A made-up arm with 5 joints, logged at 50 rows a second.
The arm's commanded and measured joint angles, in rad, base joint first. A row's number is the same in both.
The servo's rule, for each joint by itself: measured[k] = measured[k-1] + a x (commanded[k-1-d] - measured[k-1]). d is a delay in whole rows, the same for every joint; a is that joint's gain. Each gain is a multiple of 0.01, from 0.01 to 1. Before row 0 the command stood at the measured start. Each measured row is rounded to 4 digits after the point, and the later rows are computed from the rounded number. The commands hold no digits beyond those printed.
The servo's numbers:
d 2
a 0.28 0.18 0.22 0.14 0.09
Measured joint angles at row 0: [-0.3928, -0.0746, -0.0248, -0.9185, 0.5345]
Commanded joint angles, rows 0 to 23: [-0.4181, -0.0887, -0.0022, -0.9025, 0.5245]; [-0.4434, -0.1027, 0.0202, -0.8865, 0.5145]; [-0.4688, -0.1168, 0.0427, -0.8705, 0.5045]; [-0.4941, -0.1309, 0.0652, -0.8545, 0.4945]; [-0.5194, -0.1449, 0.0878, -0.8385, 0.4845]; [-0.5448, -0.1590, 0.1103, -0.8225, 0.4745]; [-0.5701, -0.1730, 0.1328, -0.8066, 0.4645]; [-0.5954, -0.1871, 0.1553, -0.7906, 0.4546]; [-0.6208, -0.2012, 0.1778, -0.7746, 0.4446]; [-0.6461, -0.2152, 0.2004, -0.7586, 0.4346]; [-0.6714, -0.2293, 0.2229, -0.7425, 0.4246]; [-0.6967, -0.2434, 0.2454, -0.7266, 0.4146]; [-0.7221, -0.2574, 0.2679, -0.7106, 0.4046]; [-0.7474, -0.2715, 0.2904, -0.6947, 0.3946]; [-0.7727, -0.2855, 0.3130, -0.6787, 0.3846]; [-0.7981, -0.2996, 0.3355, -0.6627, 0.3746]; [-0.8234, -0.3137, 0.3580, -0.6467, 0.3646]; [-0.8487, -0.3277, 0.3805, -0.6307, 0.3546]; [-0.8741, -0.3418, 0.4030, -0.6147, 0.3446]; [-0.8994, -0.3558, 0.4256, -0.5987, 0.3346]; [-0.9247, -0.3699, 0.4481, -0.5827, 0.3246]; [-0.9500, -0.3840, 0.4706, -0.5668, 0.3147]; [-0.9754, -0.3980, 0.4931, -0.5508, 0.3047]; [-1.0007, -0.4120, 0.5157, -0.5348, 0.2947]
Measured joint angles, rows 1 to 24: [-0.3928, -0.0746, -0.0248, -0.9185, 0.5345]; [-0.3928, -0.0746, -0.0248, -0.9185, 0.5345]; [-0.3999, -0.0771, -0.0198, -0.9163, 0.5336]; [-0.4121, -0.0817, -0.0110, -0.9121, 0.5319]; [-0.4280, -0.0880, 0.0008, -0.9063, 0.5294]; [-0.4465, -0.0957, 0.0150, -0.8990, 0.5263]; [-0.4669, -0.1046, 0.0310, -0.8905, 0.5225]; [-0.4887, -0.1144, 0.0484, -0.8810, 0.5182]; [-0.5115, -0.1249, 0.0670, -0.8706, 0.5134]; [-0.5350, -0.1361, 0.0864, -0.8594, 0.5081]; [-0.5590, -0.1478, 0.1065, -0.8475, 0.5024]; [-0.5834, -0.1599, 0.1272, -0.8351, 0.4963]; [-0.6080, -0.1724, 0.1483, -0.8221, 0.4898]; [-0.6328, -0.1852, 0.1697, -0.8087, 0.4830]; [-0.6578, -0.1982, 0.1913, -0.7950, 0.4759]; [-0.6829, -0.2114, 0.2131, -0.7810, 0.4686]; [-0.7080, -0.2247, 0.2351, -0.7667, 0.4610]; [-0.7332, -0.2382, 0.2572, -0.7521, 0.4532]; [-0.7585, -0.2518, 0.2794, -0.7373, 0.4452]; [-0.7838, -0.2655, 0.3016, -0.7224, 0.4370]; [-0.8091, -0.2792, 0.3239, -0.7073, 0.4287]; [-0.8344, -0.2930, 0.3463, -0.6921, 0.4202]; [-0.8597, -0.3068, 0.3687, -0.6768, 0.4116]; [-0.8850, -0.3207, 0.3911, -0.6614, 0.4029]
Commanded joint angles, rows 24 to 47: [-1.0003, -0.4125, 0.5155, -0.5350, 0.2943]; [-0.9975, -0.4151, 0.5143, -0.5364, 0.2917]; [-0.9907, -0.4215, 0.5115, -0.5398, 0.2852]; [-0.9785, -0.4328, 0.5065, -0.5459, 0.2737]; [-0.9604, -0.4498, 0.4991, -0.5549, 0.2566]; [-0.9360, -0.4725, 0.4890, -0.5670, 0.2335]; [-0.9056, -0.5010, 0.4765, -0.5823, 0.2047]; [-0.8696, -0.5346, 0.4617, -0.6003, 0.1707]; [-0.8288, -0.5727, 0.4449, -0.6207, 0.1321]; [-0.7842, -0.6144, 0.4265, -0.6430, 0.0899]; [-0.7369, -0.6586, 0.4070, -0.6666, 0.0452]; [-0.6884, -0.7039, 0.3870, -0.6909, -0.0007]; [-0.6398, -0.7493, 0.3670, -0.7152, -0.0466]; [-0.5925, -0.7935, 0.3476, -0.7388, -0.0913]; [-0.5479, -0.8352, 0.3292, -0.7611, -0.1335]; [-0.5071, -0.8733, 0.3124, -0.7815, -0.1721]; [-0.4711, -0.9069, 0.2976, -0.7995, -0.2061]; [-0.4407, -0.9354, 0.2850, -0.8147, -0.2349]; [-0.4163, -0.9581, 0.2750, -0.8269, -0.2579]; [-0.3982, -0.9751, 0.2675, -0.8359, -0.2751]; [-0.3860, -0.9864, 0.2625, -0.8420, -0.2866]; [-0.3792, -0.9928, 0.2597, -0.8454, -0.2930]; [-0.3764, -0.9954, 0.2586, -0.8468, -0.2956]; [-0.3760, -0.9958, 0.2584, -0.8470, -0.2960]
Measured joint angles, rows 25 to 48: [-0.9103, -0.3346, 0.4135, -0.6459, 0.3941]; [-0.9356, -0.3485, 0.4360, -0.6303, 0.3852]; [-0.9537, -0.3600, 0.4535, -0.6170, 0.3770]; [-0.9660, -0.3699, 0.4669, -0.6057, 0.3693]; [-0.9729, -0.3792, 0.4767, -0.5965, 0.3617]; [-0.9745, -0.3888, 0.4833, -0.5894, 0.3538]; [-0.9706, -0.3998, 0.4868, -0.5846, 0.3451]; [-0.9609, -0.4129, 0.4873, -0.5821, 0.3351]; [-0.9454, -0.4288, 0.4849, -0.5821, 0.3234]; [-0.9242, -0.4478, 0.4798, -0.5846, 0.3097]; [-0.8975, -0.4703, 0.4721, -0.5897, 0.2937]; [-0.8658, -0.4962, 0.4621, -0.5972, 0.2754]; [-0.8297, -0.5254, 0.4500, -0.6069, 0.2547]; [-0.7901, -0.5575, 0.4361, -0.6187, 0.2317]; [-0.7480, -0.5920, 0.4209, -0.6322, 0.2067]; [-0.7045, -0.6283, 0.4048, -0.6471, 0.1799]; [-0.6607, -0.6655, 0.3882, -0.6631, 0.1517]; [-0.6177, -0.7029, 0.3715, -0.6797, 0.1226]; [-0.5767, -0.7396, 0.3552, -0.6965, 0.0930]; [-0.5386, -0.7748, 0.3398, -0.7130, 0.0635]; [-0.5044, -0.8078, 0.3255, -0.7289, 0.0346]; [-0.4747, -0.8379, 0.3127, -0.7439, 0.0067]; [-0.4499, -0.8646, 0.3017, -0.7576, -0.0197]; [-0.4301, -0.8877, 0.2925, -0.7699, -0.0443]
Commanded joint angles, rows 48 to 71: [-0.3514, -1.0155, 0.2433, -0.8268, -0.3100]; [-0.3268, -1.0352, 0.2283, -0.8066, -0.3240]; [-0.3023, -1.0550, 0.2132, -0.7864, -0.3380]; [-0.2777, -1.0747, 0.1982, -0.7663, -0.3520]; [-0.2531, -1.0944, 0.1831, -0.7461, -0.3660]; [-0.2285, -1.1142, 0.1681, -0.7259, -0.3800]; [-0.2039, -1.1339, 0.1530, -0.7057, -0.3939]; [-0.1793, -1.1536, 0.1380, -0.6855, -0.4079]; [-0.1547, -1.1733, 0.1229, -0.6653, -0.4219]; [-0.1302, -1.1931, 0.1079, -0.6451, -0.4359]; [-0.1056, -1.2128, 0.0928, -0.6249, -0.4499]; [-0.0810, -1.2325, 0.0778, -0.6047, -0.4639]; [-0.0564, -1.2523, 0.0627, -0.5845, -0.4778]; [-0.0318, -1.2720, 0.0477, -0.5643, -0.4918]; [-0.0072, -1.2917, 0.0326, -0.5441, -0.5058]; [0.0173, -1.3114, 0.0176, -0.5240, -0.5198]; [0.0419, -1.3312, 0.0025, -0.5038, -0.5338]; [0.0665, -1.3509, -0.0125, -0.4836, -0.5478]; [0.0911, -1.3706, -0.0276, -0.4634, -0.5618]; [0.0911, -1.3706, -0.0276, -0.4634, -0.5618]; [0.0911, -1.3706, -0.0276, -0.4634, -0.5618]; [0.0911, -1.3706, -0.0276, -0.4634, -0.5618]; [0.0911, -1.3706, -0.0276, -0.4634, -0.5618]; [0.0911, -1.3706, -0.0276, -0.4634, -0.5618]
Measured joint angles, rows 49 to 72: [-0.4151, -0.9071, 0.2850, -0.7807, -0.0669]; [-0.4042, -0.9231, 0.2791, -0.7900, -0.0875]; [-0.3894, -0.9397, 0.2712, -0.7952, -0.1075]; [-0.3719, -0.9569, 0.2618, -0.7968, -0.1270]; [-0.3524, -0.9746, 0.2511, -0.7953, -0.1460]; [-0.3315, -0.9926, 0.2395, -0.7912, -0.1645]; [-0.3095, -1.0109, 0.2271, -0.7849, -0.1826]; [-0.2868, -1.0295, 0.2141, -0.7766, -0.2004]; [-0.2636, -1.0483, 0.2007, -0.7667, -0.2178]; [-0.2400, -1.0673, 0.1869, -0.7553, -0.2349]; [-0.2161, -1.0864, 0.1728, -0.7427, -0.2517]; [-0.1920, -1.1056, 0.1585, -0.7290, -0.2683]; [-0.1678, -1.1249, 0.1440, -0.7144, -0.2846]; [-0.1435, -1.1443, 0.1294, -0.6990, -0.3007]; [-0.1191, -1.1637, 0.1147, -0.6830, -0.3166]; [-0.0947, -1.1832, 0.1000, -0.6664, -0.3324]; [-0.0702, -1.2027, 0.0852, -0.6493, -0.3480]; [-0.0457, -1.2223, 0.0703, -0.6318, -0.3635]; [-0.0212, -1.2419, 0.0554, -0.6139, -0.3788]; [0.0034, -1.2615, 0.0405, -0.5957, -0.3940]; [0.0280, -1.2811, 0.0255, -0.5772, -0.4091]; [0.0457, -1.2972, 0.0138, -0.5613, -0.4228]; [0.0584, -1.3104, 0.0047, -0.5476, -0.4353]; [0.0676, -1.3212, -0.0024, -0.5358, -0.4467]
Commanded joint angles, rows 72 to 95: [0.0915, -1.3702, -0.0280, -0.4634, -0.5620]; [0.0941, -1.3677, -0.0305, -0.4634, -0.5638]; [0.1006, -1.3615, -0.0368, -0.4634, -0.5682]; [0.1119, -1.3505, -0.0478, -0.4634, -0.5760]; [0.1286, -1.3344, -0.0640, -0.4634, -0.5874]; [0.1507, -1.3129, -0.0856, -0.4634, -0.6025]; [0.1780, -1.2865, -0.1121, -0.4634, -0.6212]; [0.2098, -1.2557, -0.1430, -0.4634, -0.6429]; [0.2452, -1.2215, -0.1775, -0.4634, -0.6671]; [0.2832, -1.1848, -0.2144, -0.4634, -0.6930]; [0.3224, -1.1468, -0.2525, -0.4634, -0.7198]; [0.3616, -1.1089, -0.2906, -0.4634, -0.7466]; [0.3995, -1.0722, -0.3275, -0.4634, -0.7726]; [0.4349, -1.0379, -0.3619, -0.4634, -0.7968]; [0.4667, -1.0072, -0.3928, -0.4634, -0.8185]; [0.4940, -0.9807, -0.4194, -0.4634, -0.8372]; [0.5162, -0.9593, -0.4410, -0.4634, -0.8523]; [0.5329, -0.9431, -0.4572, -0.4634, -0.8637]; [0.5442, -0.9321, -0.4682, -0.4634, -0.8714]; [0.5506, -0.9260, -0.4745, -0.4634, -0.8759]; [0.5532, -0.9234, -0.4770, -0.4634, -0.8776]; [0.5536, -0.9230, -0.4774, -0.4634, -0.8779]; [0.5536, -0.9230, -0.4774, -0.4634, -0.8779]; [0.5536, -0.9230, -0.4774, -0.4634, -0.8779]
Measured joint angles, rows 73 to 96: [0.0742, -1.3301, -0.0079, -0.5257, -0.4571]; [0.0789, -1.3374, -0.0122, -0.5170, -0.4665]; [0.0824, -1.3433, -0.0157, -0.5095, -0.4751]; [0.0857, -1.3477, -0.0190, -0.5030, -0.4831]; [0.0899, -1.3502, -0.0229, -0.4975, -0.4908]; [0.0961, -1.3503, -0.0284, -0.4927, -0.4985]; [0.1052, -1.3474, -0.0362, -0.4886, -0.5065]; [0.1179, -1.3412, -0.0471, -0.4851, -0.5151]; [0.1347, -1.3314, -0.0614, -0.4821, -0.5246]; [0.1557, -1.3178, -0.0794, -0.4795, -0.5352]; [0.1808, -1.3005, -0.1010, -0.4772, -0.5471]; [0.2095, -1.2797, -0.1259, -0.4753, -0.5602]; [0.2411, -1.2558, -0.1538, -0.4736, -0.5746]; [0.2748, -1.2294, -0.1839, -0.4722, -0.5901]; [0.3097, -1.2011, -0.2155, -0.4710, -0.6065]; [0.3448, -1.1717, -0.2477, -0.4699, -0.6236]; [0.3789, -1.1421, -0.2796, -0.4690, -0.6411]; [0.4111, -1.1130, -0.3104, -0.4682, -0.6587]; [0.4405, -1.0853, -0.3391, -0.4675, -0.6761]; [0.4664, -1.0597, -0.3651, -0.4669, -0.6930]; [0.4882, -1.0367, -0.3878, -0.4664, -0.7091]; [0.5057, -1.0168, -0.4069, -0.4660, -0.7241]; [0.5190, -1.0000, -0.4223, -0.4656, -0.7379]; [0.5287, -0.9861, -0.4344, -0.4653, -0.7505]
